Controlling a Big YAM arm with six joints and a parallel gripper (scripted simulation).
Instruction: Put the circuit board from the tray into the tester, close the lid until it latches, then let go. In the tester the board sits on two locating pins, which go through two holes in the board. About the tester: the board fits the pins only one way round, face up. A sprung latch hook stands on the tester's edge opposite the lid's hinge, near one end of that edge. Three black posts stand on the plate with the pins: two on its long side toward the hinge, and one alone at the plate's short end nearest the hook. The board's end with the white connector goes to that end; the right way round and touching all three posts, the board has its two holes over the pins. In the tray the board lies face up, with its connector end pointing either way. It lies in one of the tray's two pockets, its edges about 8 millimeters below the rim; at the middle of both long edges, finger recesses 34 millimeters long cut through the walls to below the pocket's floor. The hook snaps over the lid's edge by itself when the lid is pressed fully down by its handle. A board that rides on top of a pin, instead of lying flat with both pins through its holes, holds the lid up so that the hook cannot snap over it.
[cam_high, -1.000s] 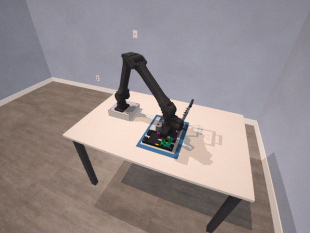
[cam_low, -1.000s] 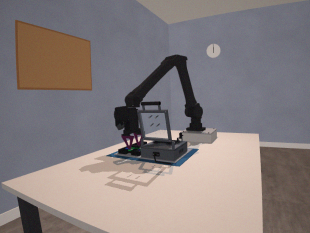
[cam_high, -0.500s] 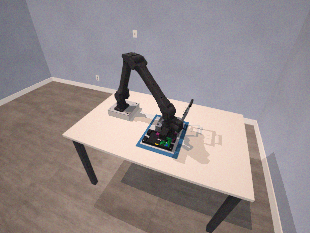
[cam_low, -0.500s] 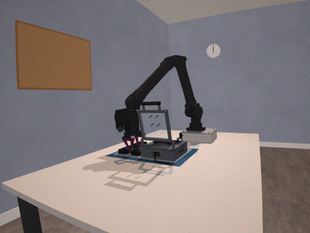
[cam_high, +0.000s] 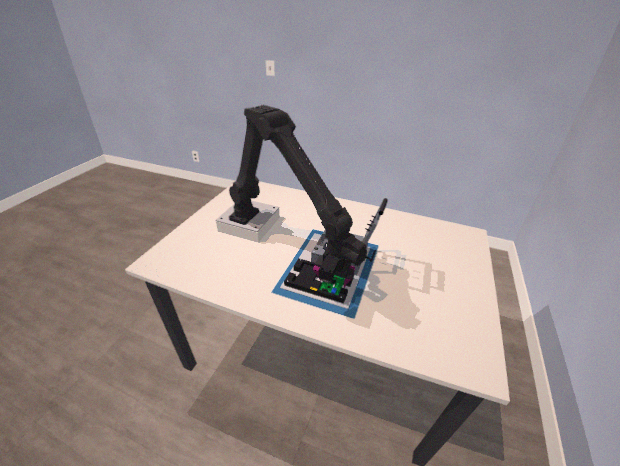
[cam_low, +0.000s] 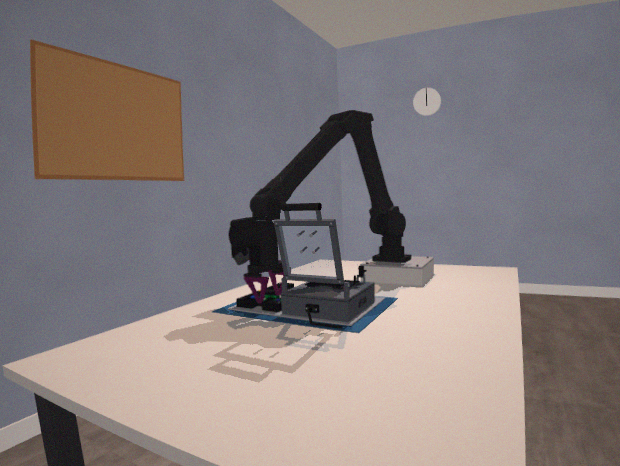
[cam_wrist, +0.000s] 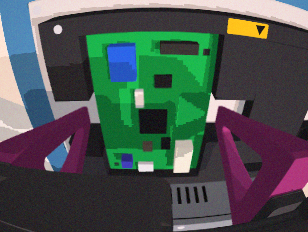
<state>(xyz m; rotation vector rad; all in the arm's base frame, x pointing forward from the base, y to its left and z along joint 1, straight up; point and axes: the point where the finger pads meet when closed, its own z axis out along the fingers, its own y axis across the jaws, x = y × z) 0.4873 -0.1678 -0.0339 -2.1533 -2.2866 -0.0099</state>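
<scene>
The green circuit board is 10 mm below my hand. The rest, counted from my hand: clear lid (70 mm ahead, 180 mm to the left, 160 mm above); small latch hook (120 mm behind, 220 mm to the left, 60 mm above).
</scene>
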